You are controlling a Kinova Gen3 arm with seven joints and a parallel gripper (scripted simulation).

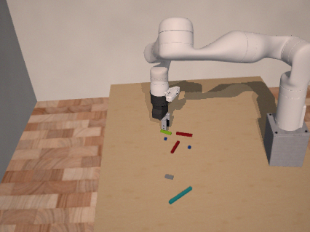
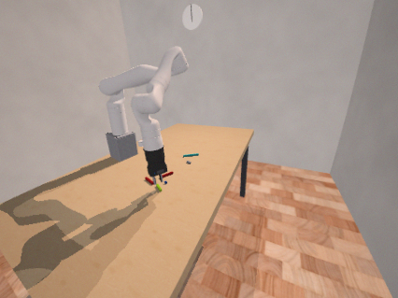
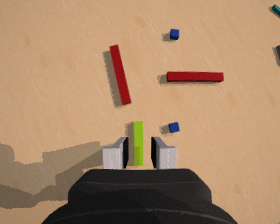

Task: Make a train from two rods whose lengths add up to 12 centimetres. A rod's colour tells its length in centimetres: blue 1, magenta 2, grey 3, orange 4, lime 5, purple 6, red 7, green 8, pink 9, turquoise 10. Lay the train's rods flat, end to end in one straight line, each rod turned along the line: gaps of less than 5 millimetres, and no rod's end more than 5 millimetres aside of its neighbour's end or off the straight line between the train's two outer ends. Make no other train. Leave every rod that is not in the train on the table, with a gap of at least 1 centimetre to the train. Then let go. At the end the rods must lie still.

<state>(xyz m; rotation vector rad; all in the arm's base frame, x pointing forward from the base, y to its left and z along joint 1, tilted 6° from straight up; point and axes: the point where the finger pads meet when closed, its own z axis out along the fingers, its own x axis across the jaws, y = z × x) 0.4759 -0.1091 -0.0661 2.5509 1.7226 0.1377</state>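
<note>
Right now my hand is 50 mm above the lime rod. Round my hand: turquoise rod: 330 mm to the left, 80 mm behind, 50 mm below; grey rod: 250 mm to the left, 50 mm below, 30 mm behind; blue rod: 50 mm below, 40 mm to the left.
</note>
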